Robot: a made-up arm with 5 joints.
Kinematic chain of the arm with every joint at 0, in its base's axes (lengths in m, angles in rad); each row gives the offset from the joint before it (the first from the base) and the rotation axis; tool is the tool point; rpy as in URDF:
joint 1: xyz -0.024 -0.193 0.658 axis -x
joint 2: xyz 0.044 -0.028 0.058 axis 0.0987 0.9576 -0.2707
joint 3: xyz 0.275 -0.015 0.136 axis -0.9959 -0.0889 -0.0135
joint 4: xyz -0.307 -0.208 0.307 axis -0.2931 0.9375 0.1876
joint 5: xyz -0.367 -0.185 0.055 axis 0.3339 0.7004 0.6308
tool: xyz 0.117 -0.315 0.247 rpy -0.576 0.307 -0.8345
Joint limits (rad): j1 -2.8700..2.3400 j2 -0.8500..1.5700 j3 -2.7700..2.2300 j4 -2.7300..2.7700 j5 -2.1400..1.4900
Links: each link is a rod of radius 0.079 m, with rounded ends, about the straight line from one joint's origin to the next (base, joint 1, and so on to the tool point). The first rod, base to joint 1, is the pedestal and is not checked.
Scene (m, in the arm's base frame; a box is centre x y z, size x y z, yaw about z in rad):
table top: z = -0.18
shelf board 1: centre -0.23 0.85 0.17 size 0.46 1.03 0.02 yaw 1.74
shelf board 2: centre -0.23 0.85 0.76 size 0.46 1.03 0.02 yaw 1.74
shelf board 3: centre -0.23 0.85 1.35 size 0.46 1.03 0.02 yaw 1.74
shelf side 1: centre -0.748 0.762 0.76 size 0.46 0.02 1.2 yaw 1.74
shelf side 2: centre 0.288 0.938 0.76 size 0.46 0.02 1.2 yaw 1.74
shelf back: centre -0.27 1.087 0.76 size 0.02 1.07 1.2 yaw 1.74
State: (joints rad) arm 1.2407 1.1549 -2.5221 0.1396 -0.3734
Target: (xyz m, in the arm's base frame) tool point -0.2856 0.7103 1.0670
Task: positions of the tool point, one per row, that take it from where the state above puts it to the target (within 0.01 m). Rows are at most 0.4 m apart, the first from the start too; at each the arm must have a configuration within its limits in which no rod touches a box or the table.
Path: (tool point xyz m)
1: -0.9005 0.0802 0.7560
2: -0.7905 0.2115 1.0254
3: -0.5911 0.3066 1.1714
4: -0.3822 0.3529 1.1752
5: -0.2223 0.3401 1.0670
6: -0.2409 0.4624 1.1119
7: -0.2565 0.5906 1.1142
8: -0.2856 0.7103 1.0670

